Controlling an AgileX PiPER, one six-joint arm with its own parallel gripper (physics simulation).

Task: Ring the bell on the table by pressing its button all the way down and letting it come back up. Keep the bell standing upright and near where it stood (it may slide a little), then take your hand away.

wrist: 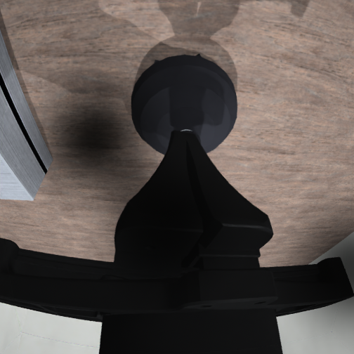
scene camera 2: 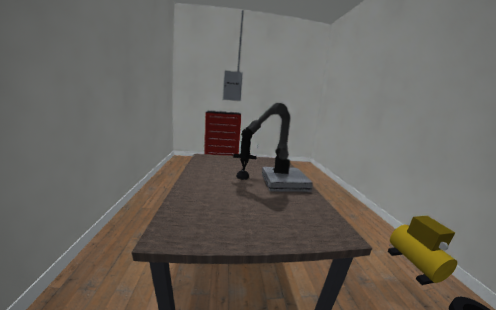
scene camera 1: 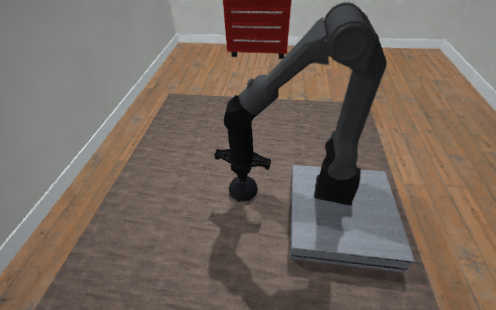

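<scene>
The dark, dome-shaped bell [scene camera 1: 243, 192] [scene camera 2: 243, 176] [wrist: 184, 90] stands upright on the brown table top [scene camera 1: 150, 225] [scene camera 2: 240, 225] [wrist: 300, 165]. My gripper [scene camera 1: 243, 179] [scene camera 2: 244, 170] [wrist: 180, 144] points down with its two fingers together, shut with nothing between them. Its fingertips are at the top centre of the bell, over the button. In the wrist view a thin light sliver of the button's stem [wrist: 186, 130] shows at the fingertips. The rest of the button is hidden behind them, so how far down it is cannot be seen.
The arm's grey base plate [scene camera 1: 350, 230] [scene camera 2: 290, 183] [wrist: 20, 145] lies on the table to the right of the bell in the scene views. A red drawer cabinet [scene camera 1: 257, 20] [scene camera 2: 223, 132] stands beyond the table. A yellow machine [scene camera 2: 422, 250] is on the floor at the right.
</scene>
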